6 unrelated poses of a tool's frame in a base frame.
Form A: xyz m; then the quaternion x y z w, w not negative.
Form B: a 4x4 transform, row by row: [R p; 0 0 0 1], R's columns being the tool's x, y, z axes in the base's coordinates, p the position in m. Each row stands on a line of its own. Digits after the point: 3 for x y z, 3 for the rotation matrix.
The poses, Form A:
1: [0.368, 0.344, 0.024, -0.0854, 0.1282, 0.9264, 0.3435]
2: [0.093, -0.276, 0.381, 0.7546, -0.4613, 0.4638, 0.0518]
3: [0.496, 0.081, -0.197, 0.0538, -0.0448, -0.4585, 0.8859]
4: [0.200, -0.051, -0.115, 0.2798, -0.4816, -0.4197, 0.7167]
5: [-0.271, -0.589, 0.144, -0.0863, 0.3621, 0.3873, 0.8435]
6: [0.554, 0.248, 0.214, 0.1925, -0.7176, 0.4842, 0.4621]
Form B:
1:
-0.749, -0.658, -0.070, 0.368
0.615, -0.731, 0.296, 0.344
-0.246, 0.179, 0.953, 0.024
0, 0, 0, 1

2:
0.144, -0.744, 0.652, 0.093
-0.648, -0.569, -0.506, -0.276
0.748, -0.350, -0.564, 0.381
0, 0, 0, 1

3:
0.576, 0.808, -0.129, 0.496
-0.817, 0.574, -0.054, 0.081
0.030, 0.136, 0.990, -0.197
0, 0, 0, 1

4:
0.184, 0.332, -0.925, 0.200
-0.871, 0.491, 0.003, -0.051
0.455, 0.805, 0.380, -0.115
0, 0, 0, 1

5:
0.438, -0.716, 0.544, -0.271
0.591, 0.685, 0.426, -0.589
-0.678, 0.135, 0.723, 0.144
0, 0, 0, 1

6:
-0.499, -0.724, -0.477, 0.554
0.171, 0.457, -0.873, 0.248
0.850, -0.517, -0.104, 0.214
0, 0, 0, 1

